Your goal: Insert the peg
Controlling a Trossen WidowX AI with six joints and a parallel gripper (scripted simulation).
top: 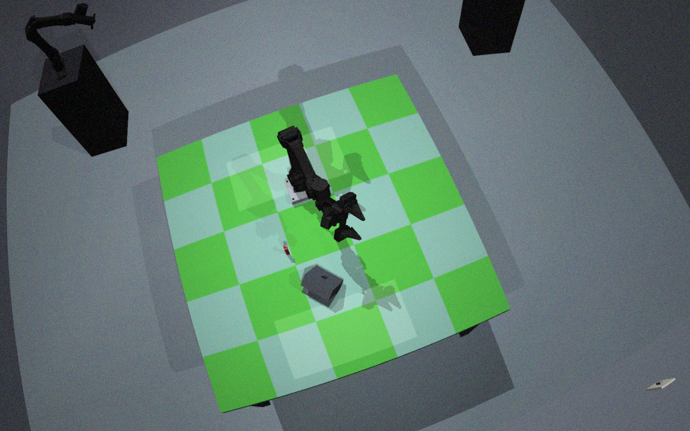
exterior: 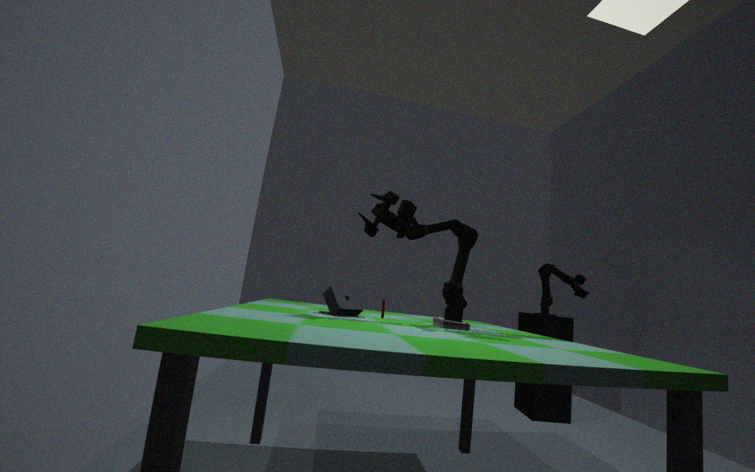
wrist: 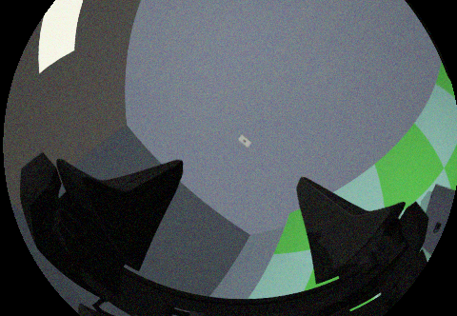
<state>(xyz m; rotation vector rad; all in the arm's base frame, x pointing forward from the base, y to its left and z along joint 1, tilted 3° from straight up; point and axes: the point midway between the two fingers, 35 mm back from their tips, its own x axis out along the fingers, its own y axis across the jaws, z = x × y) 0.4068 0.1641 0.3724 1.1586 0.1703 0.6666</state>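
My gripper tip is 370 mm above the red peg, 300 mm to the left of it and 130 mm past it. Round my gripper tip: sloped panel: 370 mm below, 180 mm to the right, 50 mm ahead.
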